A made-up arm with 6 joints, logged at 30 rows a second.
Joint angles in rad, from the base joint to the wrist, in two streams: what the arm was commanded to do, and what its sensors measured. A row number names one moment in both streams.
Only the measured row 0 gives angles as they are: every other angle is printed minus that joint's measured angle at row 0.
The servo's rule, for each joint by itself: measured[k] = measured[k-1] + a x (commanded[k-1-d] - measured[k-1]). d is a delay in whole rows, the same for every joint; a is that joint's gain. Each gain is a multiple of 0.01, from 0.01 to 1. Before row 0 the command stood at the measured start. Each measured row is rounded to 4 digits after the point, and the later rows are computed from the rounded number. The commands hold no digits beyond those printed.
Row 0, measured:
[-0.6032, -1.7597, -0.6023, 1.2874, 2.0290, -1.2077]
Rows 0 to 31, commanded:
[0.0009, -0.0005, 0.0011, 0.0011, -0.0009, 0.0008]
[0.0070, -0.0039, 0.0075, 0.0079, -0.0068, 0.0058]
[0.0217, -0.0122, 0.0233, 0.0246, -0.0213, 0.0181]
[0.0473, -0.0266, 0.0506, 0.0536, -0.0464, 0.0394]
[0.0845, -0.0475, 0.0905, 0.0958, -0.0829, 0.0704]
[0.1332, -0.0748, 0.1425, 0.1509, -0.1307, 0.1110]
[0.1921, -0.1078, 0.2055, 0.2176, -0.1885, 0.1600]
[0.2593, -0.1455, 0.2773, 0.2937, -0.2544, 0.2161]
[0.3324, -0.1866, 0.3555, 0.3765, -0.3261, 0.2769]
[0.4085, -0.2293, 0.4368, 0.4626, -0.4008, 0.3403]
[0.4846, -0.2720, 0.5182, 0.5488, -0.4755, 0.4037]
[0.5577, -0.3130, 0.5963, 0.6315, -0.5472, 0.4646]
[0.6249, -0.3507, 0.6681, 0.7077, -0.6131, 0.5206]
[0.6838, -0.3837, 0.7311, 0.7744, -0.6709, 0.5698]
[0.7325, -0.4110, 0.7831, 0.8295, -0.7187, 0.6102]
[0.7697, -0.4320, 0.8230, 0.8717, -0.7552, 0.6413]
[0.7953, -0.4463, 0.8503, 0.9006, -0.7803, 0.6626]
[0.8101, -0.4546, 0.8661, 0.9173, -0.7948, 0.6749]
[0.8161, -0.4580, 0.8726, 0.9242, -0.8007, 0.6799]
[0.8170, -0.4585, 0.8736, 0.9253, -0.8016, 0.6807]
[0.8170, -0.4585, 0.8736, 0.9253, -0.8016, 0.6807]
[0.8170, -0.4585, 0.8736, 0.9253, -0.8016, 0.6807]
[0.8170, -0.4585, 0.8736, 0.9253, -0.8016, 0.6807]
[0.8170, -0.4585, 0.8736, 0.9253, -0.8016, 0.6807]
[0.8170, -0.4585, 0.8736, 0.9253, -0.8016, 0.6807]
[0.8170, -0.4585, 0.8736, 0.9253, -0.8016, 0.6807]
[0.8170, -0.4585, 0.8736, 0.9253, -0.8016, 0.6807]
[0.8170, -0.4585, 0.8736, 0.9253, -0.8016, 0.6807]
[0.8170, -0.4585, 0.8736, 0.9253, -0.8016, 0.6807]
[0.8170, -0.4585, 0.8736, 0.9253, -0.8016, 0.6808]
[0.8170, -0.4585, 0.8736, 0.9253, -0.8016, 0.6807]
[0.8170, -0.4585, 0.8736, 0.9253, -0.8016, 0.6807]
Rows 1 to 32, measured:
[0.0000, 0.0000, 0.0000, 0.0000, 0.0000, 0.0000]
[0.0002, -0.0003, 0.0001, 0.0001, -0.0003, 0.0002]
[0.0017, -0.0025, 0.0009, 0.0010, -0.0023, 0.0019]
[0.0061, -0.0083, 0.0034, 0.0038, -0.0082, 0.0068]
[0.0152, -0.0193, 0.0086, 0.0098, -0.0200, 0.0166]
[0.0304, -0.0362, 0.0176, 0.0201, -0.0395, 0.0327]
[0.0530, -0.0594, 0.0313, 0.0358, -0.0678, 0.0562]
[0.0836, -0.0884, 0.0505, 0.0576, -0.1052, 0.0873]
[0.1223, -0.1227, 0.0754, 0.0859, -0.1515, 0.1259]
[0.1685, -0.1610, 0.1062, 0.1208, -0.2056, 0.1712]
[0.2213, -0.2020, 0.1426, 0.1618, -0.2661, 0.2219]
[0.2792, -0.2440, 0.1839, 0.2082, -0.3310, 0.2764]
[0.3405, -0.2854, 0.2293, 0.2590, -0.3980, 0.3329]
[0.4031, -0.3246, 0.2776, 0.3128, -0.4647, 0.3892]
[0.4649, -0.3601, 0.3275, 0.3682, -0.5286, 0.4434]
[0.5238, -0.3906, 0.3776, 0.4236, -0.5875, 0.4934]
[0.5779, -0.4154, 0.4266, 0.4774, -0.6395, 0.5378]
[0.6257, -0.4339, 0.4732, 0.5282, -0.6831, 0.5752]
[0.6663, -0.4463, 0.5164, 0.5749, -0.7177, 0.6051]
[0.6993, -0.4533, 0.5556, 0.6168, -0.7434, 0.6275]
[0.7252, -0.4564, 0.5906, 0.6538, -0.7614, 0.6435]
[0.7454, -0.4577, 0.6217, 0.6864, -0.7739, 0.6547]
[0.7612, -0.4582, 0.6494, 0.7151, -0.7825, 0.6625]
[0.7735, -0.4584, 0.6741, 0.7403, -0.7884, 0.6680]
[0.7831, -0.4585, 0.6960, 0.7625, -0.7925, 0.6718]
[0.7906, -0.4585, 0.7155, 0.7820, -0.7953, 0.6745]
[0.7964, -0.4585, 0.7329, 0.7992, -0.7973, 0.6764]
[0.8009, -0.4585, 0.7484, 0.8143, -0.7986, 0.6777]
[0.8044, -0.4585, 0.7622, 0.8276, -0.7995, 0.6786]
[0.8072, -0.4585, 0.7745, 0.8393, -0.8002, 0.6792]
[0.8094, -0.4585, 0.7854, 0.8496, -0.8006, 0.6797]
[0.8111, -0.4585, 0.7951, 0.8587, -0.8009, 0.6800]
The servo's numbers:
d 1
a 0.22 0.60 0.11 0.12 0.31 0.30

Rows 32 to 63, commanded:
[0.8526, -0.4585, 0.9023, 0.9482, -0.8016, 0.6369]
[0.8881, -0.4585, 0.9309, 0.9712, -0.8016, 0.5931]
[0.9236, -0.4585, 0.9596, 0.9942, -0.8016, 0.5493]
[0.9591, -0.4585, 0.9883, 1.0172, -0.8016, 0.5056]
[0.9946, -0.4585, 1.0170, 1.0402, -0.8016, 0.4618]
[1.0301, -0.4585, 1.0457, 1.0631, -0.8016, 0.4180]
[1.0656, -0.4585, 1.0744, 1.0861, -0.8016, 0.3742]
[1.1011, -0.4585, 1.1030, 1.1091, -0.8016, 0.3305]
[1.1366, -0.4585, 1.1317, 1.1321, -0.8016, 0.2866]
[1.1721, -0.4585, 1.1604, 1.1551, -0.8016, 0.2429]
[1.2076, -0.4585, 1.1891, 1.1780, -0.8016, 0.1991]
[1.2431, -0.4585, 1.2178, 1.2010, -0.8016, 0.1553]
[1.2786, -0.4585, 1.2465, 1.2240, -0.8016, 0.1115]
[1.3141, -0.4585, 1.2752, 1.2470, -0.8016, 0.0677]
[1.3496, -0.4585, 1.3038, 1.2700, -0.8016, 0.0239]
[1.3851, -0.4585, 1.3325, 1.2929, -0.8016, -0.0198]
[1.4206, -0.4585, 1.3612, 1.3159, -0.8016, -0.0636]
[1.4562, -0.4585, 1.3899, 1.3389, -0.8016, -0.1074]
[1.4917, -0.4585, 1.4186, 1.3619, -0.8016, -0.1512]
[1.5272, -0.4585, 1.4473, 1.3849, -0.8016, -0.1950]
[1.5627, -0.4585, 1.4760, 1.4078, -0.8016, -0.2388]
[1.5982, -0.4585, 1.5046, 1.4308, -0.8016, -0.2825]
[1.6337, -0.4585, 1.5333, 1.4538, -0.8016, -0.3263]
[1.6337, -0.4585, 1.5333, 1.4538, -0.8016, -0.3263]
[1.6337, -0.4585, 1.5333, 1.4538, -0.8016, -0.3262]
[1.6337, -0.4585, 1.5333, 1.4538, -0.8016, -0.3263]
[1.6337, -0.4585, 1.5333, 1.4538, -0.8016, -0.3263]
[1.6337, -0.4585, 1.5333, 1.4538, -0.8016, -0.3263]
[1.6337, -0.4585, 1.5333, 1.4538, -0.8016, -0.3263]
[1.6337, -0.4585, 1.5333, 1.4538, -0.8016, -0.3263]
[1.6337, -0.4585, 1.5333, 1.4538, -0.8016, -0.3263]
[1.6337, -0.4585, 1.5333, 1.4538, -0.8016, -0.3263]
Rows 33 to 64, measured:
[0.8124, -0.4585, 0.8037, 0.8667, -0.8011, 0.6802]
[0.8212, -0.4585, 0.8145, 0.8765, -0.8013, 0.6672]
[0.8359, -0.4585, 0.8273, 0.8879, -0.8014, 0.6450]
[0.8552, -0.4585, 0.8419, 0.9007, -0.8015, 0.6163]
[0.8781, -0.4585, 0.8580, 0.9147, -0.8015, 0.5831]
[0.9037, -0.4585, 0.8755, 0.9298, -0.8015, 0.5467]
[0.9315, -0.4585, 0.8942, 0.9458, -0.8015, 0.5081]
[0.9610, -0.4585, 0.9140, 0.9626, -0.8015, 0.4679]
[0.9918, -0.4585, 0.9348, 0.9802, -0.8015, 0.4267]
[1.0237, -0.4585, 0.9565, 0.9984, -0.8015, 0.3847]
[1.0563, -0.4585, 0.9789, 1.0172, -0.8015, 0.3422]
[1.0896, -0.4585, 1.0020, 1.0365, -0.8015, 0.2993]
[1.1234, -0.4585, 1.0257, 1.0562, -0.8015, 0.2561]
[1.1575, -0.4585, 1.0500, 1.0763, -0.8015, 0.2127]
[1.1920, -0.4585, 1.0748, 1.0968, -0.8015, 0.1692]
[1.2267, -0.4585, 1.1000, 1.1176, -0.8015, 0.1256]
[1.2615, -0.4585, 1.1256, 1.1386, -0.8015, 0.0820]
[1.2965, -0.4585, 1.1515, 1.1599, -0.8015, 0.0383]
[1.3316, -0.4585, 1.1777, 1.1814, -0.8015, -0.0054]
[1.3668, -0.4585, 1.2042, 1.2031, -0.8015, -0.0491]
[1.4021, -0.4585, 1.2309, 1.2249, -0.8015, -0.0929]
[1.4374, -0.4585, 1.2579, 1.2468, -0.8015, -0.1367]
[1.4728, -0.4585, 1.2850, 1.2689, -0.8015, -0.1804]
[1.5082, -0.4585, 1.3123, 1.2911, -0.8015, -0.2242]
[1.5358, -0.4585, 1.3366, 1.3106, -0.8015, -0.2548]
[1.5573, -0.4585, 1.3582, 1.3278, -0.8015, -0.2762]
[1.5741, -0.4585, 1.3775, 1.3429, -0.8015, -0.2912]
[1.5872, -0.4585, 1.3946, 1.3562, -0.8015, -0.3017]
[1.5974, -0.4585, 1.4099, 1.3679, -0.8015, -0.3091]
[1.6054, -0.4585, 1.4235, 1.3782, -0.8015, -0.3143]
[1.6116, -0.4585, 1.4356, 1.3873, -0.8015, -0.3179]
[1.6165, -0.4585, 1.4463, 1.3953, -0.8015, -0.3204]

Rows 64 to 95, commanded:
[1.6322, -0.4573, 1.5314, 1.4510, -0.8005, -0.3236]
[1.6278, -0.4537, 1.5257, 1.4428, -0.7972, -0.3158]
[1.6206, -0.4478, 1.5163, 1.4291, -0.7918, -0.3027]
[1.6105, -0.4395, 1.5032, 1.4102, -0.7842, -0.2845]
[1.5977, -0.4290, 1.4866, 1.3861, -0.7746, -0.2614]
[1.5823, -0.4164, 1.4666, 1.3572, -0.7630, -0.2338]
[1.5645, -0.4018, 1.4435, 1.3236, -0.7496, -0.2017]
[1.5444, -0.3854, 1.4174, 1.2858, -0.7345, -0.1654]
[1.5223, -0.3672, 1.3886, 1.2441, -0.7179, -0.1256]
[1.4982, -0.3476, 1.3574, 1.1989, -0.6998, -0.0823]
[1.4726, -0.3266, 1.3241, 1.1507, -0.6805, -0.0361]
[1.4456, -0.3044, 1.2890, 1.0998, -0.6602, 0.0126]
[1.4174, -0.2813, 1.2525, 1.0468, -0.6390, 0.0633]
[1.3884, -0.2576, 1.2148, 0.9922, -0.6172, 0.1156]
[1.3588, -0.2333, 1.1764, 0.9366, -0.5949, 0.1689]
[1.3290, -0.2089, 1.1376, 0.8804, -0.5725, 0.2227]
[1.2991, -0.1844, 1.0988, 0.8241, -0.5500, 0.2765]
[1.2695, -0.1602, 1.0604, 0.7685, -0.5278, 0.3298]
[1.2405, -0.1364, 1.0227, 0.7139, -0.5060, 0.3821]
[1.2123, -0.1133, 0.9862, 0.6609, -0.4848, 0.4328]
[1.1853, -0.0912, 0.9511, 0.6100, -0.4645, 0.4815]
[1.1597, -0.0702, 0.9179, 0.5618, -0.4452, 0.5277]
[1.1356, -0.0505, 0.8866, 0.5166, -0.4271, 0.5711]
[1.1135, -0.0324, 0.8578, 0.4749, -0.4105, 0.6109]
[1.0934, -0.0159, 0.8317, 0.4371, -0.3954, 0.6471]
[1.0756, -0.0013, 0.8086, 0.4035, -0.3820, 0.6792]
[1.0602, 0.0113, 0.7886, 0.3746, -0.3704, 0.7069]
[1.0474, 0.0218, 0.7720, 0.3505, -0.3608, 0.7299]
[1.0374, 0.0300, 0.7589, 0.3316, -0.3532, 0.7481]
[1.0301, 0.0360, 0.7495, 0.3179, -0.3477, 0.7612]
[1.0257, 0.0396, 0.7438, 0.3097, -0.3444, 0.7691]
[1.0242, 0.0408, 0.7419, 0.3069, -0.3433, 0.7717]
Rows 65 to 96, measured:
[1.6203, -0.4585, 1.4559, 1.4023, -0.8015, -0.3222]
[1.6229, -0.4578, 1.4642, 1.4081, -0.8012, -0.3226]
[1.6240, -0.4553, 1.4710, 1.4123, -0.8000, -0.3206]
[1.6233, -0.4508, 1.4760, 1.4143, -0.7975, -0.3152]
[1.6205, -0.4440, 1.4790, 1.4138, -0.7934, -0.3060]
[1.6155, -0.4350, 1.4798, 1.4105, -0.7876, -0.2926]
[1.6082, -0.4238, 1.4783, 1.4041, -0.7800, -0.2750]
[1.5986, -0.4106, 1.4745, 1.3944, -0.7706, -0.2530]
[1.5867, -0.3955, 1.4682, 1.3814, -0.7594, -0.2267]
[1.5725, -0.3785, 1.4594, 1.3649, -0.7465, -0.1964]
[1.5562, -0.3600, 1.4482, 1.3450, -0.7320, -0.1622]
[1.5378, -0.3400, 1.4345, 1.3217, -0.7160, -0.1244]
[1.5175, -0.3186, 1.4185, 1.2951, -0.6987, -0.0833]
[1.4955, -0.2962, 1.4002, 1.2653, -0.6802, -0.0393]
[1.4719, -0.2730, 1.3798, 1.2325, -0.6607, 0.0072]
[1.4470, -0.2492, 1.3574, 1.1970, -0.6403, 0.0557]
[1.4210, -0.2250, 1.3332, 1.1590, -0.6193, 0.1058]
[1.3942, -0.2006, 1.3074, 1.1188, -0.5978, 0.1570]
[1.3668, -0.1764, 1.2802, 1.0768, -0.5761, 0.2088]
[1.3390, -0.1524, 1.2519, 1.0333, -0.5544, 0.2608]
[1.3111, -0.1289, 1.2227, 0.9886, -0.5328, 0.3124]
[1.2834, -0.1063, 1.1928, 0.9432, -0.5116, 0.3631]
[1.2562, -0.0846, 1.1626, 0.8974, -0.4910, 0.4125]
[1.2297, -0.0641, 1.1322, 0.8517, -0.4712, 0.4601]
[1.2041, -0.0451, 1.1020, 0.8065, -0.4524, 0.5053]
[1.1797, -0.0276, 1.0723, 0.7622, -0.4347, 0.5478]
[1.1568, -0.0118, 1.0433, 0.7192, -0.4184, 0.5872]
[1.1355, 0.0021, 1.0153, 0.6778, -0.4035, 0.6231]
[1.1161, 0.0139, 0.9885, 0.6385, -0.3903, 0.6551]
[1.0988, 0.0236, 0.9632, 0.6017, -0.3788, 0.6830]
[1.0837, 0.0310, 0.9397, 0.5676, -0.3692, 0.7065]
[1.0709, 0.0362, 0.9182, 0.5367, -0.3615, 0.7253]

